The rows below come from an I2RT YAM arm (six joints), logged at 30 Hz.
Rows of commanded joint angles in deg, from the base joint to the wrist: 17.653, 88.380, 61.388, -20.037, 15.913, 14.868; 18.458, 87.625, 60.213, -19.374, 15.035, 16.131; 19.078, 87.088, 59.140, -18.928, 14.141, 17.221; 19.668, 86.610, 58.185, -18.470, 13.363, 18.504; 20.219, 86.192, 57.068, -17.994, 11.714, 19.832; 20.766, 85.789, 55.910, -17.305, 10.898, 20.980; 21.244, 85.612, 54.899, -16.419, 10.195, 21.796; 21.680, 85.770, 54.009, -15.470, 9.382, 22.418; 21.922, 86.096, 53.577, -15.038, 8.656, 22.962; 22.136, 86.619, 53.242, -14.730, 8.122, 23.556; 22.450, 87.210, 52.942, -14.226, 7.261, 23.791
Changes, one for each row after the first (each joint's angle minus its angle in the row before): 0.805, -0.755, -1.175, 0.663, -0.878, 1.263; 0.620, -0.537, -1.073, 0.446, -0.894, 1.090; 0.590, -0.478, -0.955, 0.458, -0.778, 1.283; 0.551, -0.418, -1.117, 0.476, -1.649, 1.328; 0.547, -0.403, -1.158, 0.689, -0.816, 1.148; 0.478, -0.177, -1.011, 0.886, -0.703, 0.816; 0.436, 0.158, -0.890, 0.949, -0.813, 0.622; 0.242, 0.326, -0.432, 0.432, -0.726, 0.544; 0.214, 0.523, -0.335, 0.308, -0.534, 0.594; 0.314, 0.591, -0.300, 0.504, -0.861, 0.235
